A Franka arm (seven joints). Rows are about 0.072 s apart.
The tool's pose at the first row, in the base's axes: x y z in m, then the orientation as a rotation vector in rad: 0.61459 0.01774 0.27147 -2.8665 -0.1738 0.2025
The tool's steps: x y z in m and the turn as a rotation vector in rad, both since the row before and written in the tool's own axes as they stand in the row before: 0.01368 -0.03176 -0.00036 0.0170 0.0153 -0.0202; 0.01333 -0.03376 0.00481 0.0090 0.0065 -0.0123; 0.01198 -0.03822 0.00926 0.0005 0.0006 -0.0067; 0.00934 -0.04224 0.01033 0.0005 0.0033 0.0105; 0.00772 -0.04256 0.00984 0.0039 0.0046 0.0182; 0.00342 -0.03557 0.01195 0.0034 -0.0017 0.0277; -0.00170 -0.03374 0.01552 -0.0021 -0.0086 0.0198; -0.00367 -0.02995 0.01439 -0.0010 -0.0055 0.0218; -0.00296 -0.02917 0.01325 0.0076 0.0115 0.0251; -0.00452 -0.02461 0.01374 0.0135 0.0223 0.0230; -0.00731 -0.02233 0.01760 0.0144 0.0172 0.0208; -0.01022 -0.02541 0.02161 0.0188 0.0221 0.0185
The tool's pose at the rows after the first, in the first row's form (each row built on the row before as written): 0.62492 0.04996 0.27862 -2.8473 -0.1970 0.1772; 0.63339 0.08539 0.28232 -2.8367 -0.2118 0.1659; 0.63902 0.12609 0.28369 -2.8352 -0.2211 0.1637; 0.64112 0.17048 0.28555 -2.8364 -0.2055 0.1613; 0.64213 0.21476 0.28809 -2.8352 -0.1782 0.1589; 0.64022 0.25238 0.28702 -2.8352 -0.1389 0.1674; 0.63390 0.28874 0.28253 -2.8390 -0.1130 0.1839; 0.62653 0.32105 0.27811 -2.8418 -0.0834 0.1964; 0.62062 0.35246 0.27440 -2.8373 -0.0445 0.1853; 0.61405 0.37975 0.26919 -2.8270 -0.0058 0.1583; 0.60515 0.40622 0.26014 -2.8147 0.0284 0.1381; 0.59388 0.43723 0.24880 -2.7978 0.0605 0.1104
